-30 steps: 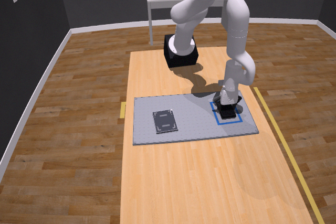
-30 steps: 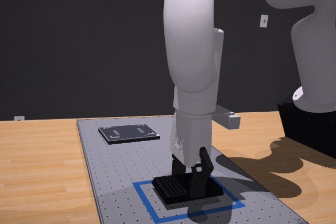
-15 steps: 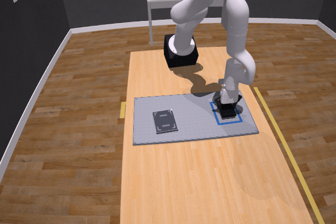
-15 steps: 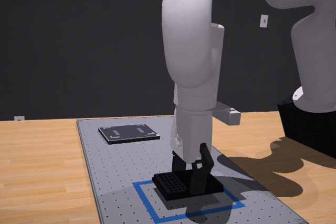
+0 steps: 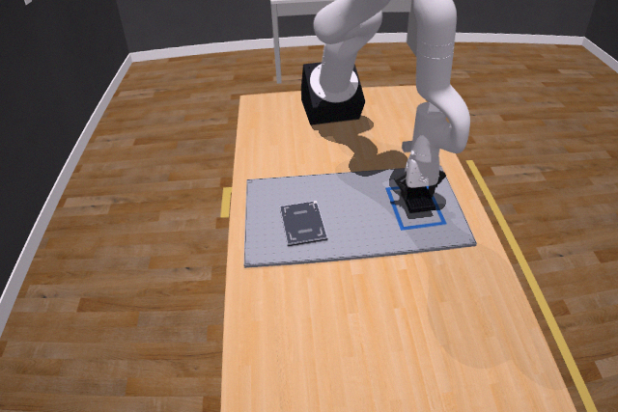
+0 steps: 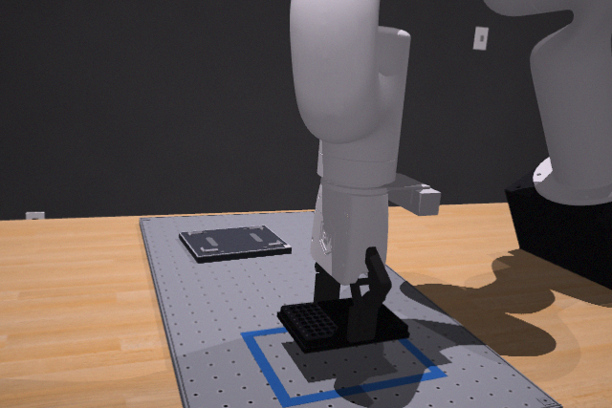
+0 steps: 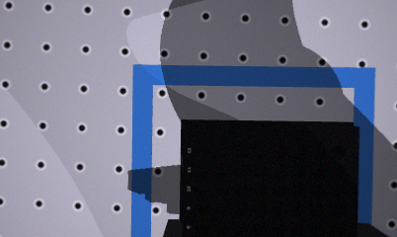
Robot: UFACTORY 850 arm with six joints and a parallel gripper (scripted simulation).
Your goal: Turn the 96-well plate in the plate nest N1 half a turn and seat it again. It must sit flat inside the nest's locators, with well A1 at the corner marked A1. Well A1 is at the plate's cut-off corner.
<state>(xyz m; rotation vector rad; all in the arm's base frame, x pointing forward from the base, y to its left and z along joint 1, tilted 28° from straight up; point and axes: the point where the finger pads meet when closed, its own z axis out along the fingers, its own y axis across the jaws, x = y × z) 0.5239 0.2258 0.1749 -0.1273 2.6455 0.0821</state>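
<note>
Now: hand 7 cm short of the plate nest N1, 36 cm to the left of it and 5 cm above it. Round my hand: black 96-well plate (1 cm below).
</note>
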